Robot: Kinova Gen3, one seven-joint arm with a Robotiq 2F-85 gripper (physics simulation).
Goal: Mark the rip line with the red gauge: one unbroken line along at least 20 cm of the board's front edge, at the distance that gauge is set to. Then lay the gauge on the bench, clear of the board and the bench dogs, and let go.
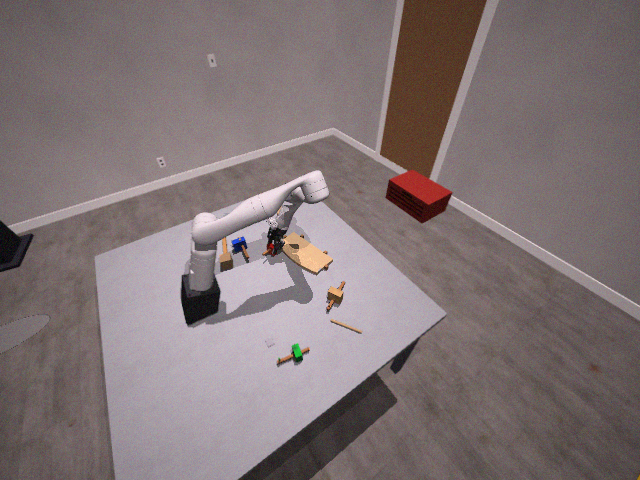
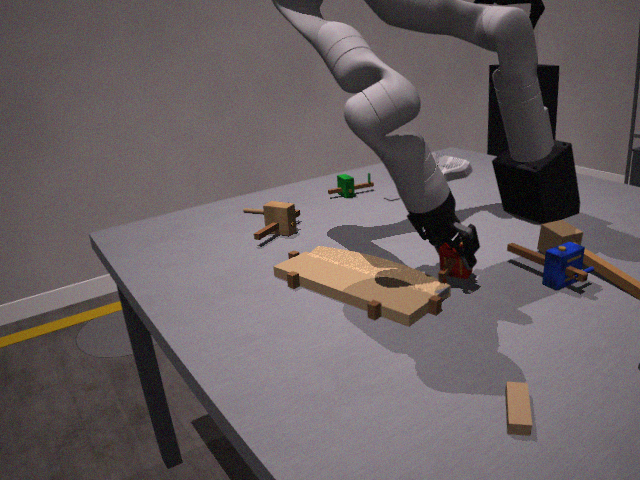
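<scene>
The pale wooden board lies flat on the bench, with small brown bench dogs such as one at a corner and another along its side. My gripper points down beside the board's end nearest the robot base. It is shut on the red gauge, which is upright, low over the bench and close to the board's edge. The fingers partly hide the gauge, and its contact with the board cannot be made out. Arm shadow covers part of the board; I cannot make out a marked line.
A blue gauge and a wooden mallet lie toward the base. Elsewhere are a plain wooden gauge, a green gauge, a thin stick and a small wood block.
</scene>
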